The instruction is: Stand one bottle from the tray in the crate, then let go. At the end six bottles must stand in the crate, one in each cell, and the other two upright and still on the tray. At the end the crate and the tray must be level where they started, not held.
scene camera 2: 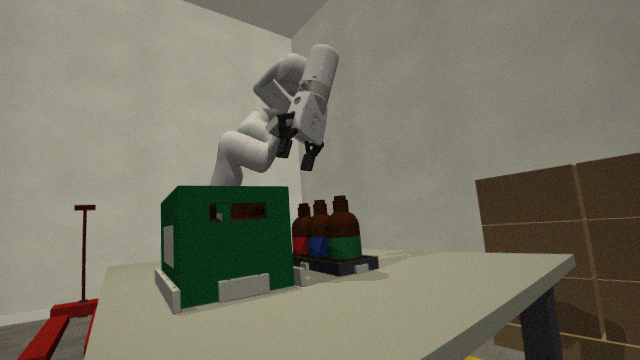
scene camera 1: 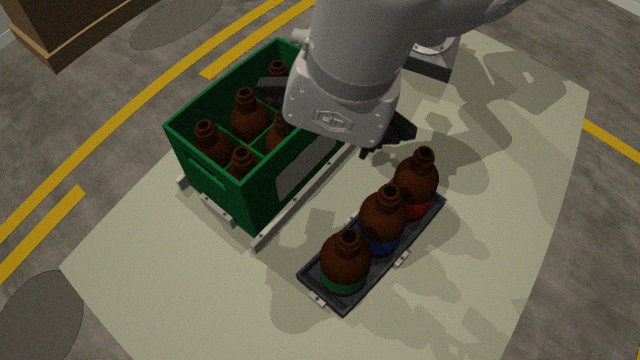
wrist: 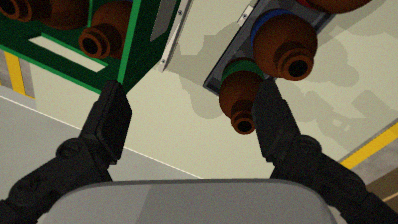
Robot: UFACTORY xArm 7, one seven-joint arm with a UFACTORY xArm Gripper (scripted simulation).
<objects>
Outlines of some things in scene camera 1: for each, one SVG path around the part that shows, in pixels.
My gripper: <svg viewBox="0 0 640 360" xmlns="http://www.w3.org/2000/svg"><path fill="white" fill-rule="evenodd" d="M255 87L259 94L266 98L265 102L278 111L277 117L280 118L280 124L284 125L284 135L286 136L290 135L293 126L361 147L359 157L362 160L365 160L369 152L374 153L376 149L382 149L383 145L400 144L400 141L416 138L417 126L395 110L401 89L401 71L391 88L384 95L364 102L346 101L328 94L314 82L309 74L307 63L302 58L302 54L305 51L301 49L293 63L289 76L260 77Z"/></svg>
A green crate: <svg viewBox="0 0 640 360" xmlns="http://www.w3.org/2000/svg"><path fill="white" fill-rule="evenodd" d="M272 46L263 46L240 62L162 125L190 185L200 194L202 192L205 193L231 215L235 223L253 238L272 221L346 143L296 128L267 155L265 138L269 129L274 125L274 116L277 111L262 102L261 95L255 89L255 86L260 77L269 77L270 64L275 60L284 61L288 66L289 74L293 62L299 54L292 50ZM197 122L202 119L210 120L214 123L216 130L225 133L230 138L234 149L238 146L247 146L253 151L254 156L262 159L262 161L241 181L238 181L227 172L232 161L223 169L193 146L196 140L194 129ZM243 87L251 88L256 94L256 100L267 106L272 125L249 145L232 135L230 128L230 114L237 105L235 95Z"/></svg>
A dark tray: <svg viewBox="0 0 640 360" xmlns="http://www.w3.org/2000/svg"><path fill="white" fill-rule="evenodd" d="M359 213L344 228L353 227L356 229ZM446 199L435 192L424 217L416 222L406 224L395 251L387 257L372 259L365 285L355 295L338 297L332 295L323 287L320 279L321 250L296 273L297 280L326 302L329 308L343 319L388 272L405 250L410 247L443 207Z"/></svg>
</objects>
